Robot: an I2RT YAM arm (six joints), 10 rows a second.
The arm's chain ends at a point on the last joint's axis. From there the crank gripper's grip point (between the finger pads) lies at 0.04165 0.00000 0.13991 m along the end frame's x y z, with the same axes.
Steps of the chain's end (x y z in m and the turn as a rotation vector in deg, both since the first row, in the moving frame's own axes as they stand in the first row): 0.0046 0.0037 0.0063 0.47 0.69 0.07; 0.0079 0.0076 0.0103 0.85 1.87 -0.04; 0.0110 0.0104 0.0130 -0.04 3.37 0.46; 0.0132 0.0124 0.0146 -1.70 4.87 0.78; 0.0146 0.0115 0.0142 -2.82 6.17 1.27; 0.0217 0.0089 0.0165 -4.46 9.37 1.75; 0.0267 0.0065 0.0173 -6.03 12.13 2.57; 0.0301 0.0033 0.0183 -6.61 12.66 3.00; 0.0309 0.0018 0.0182 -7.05 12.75 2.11; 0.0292 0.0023 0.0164 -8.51 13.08 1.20; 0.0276 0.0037 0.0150 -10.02 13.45 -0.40; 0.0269 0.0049 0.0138 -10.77 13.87 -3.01
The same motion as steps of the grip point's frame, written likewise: 0.0063 0.0026 0.0058 0.47 0.69 0.07; 0.0124 0.0055 0.0089 0.85 1.87 -0.04; 0.0192 0.0109 0.0103 -0.04 3.37 0.46; 0.0249 0.0171 0.0105 -1.70 4.87 0.78; 0.0293 0.0193 0.0087 -2.82 6.17 1.27; 0.0437 0.0211 0.0074 -4.46 9.37 1.75; 0.0547 0.0231 0.0046 -6.03 12.13 2.57; 0.0592 0.0217 0.0047 -6.61 12.66 3.00; 0.0603 0.0203 0.0044 -7.05 12.75 2.11; 0.0594 0.0233 0.0018 -8.51 13.08 1.20; 0.0589 0.0266 -0.0006 -10.02 13.45 -0.40; 0.0596 0.0268 -0.0024 -10.77 13.87 -3.01
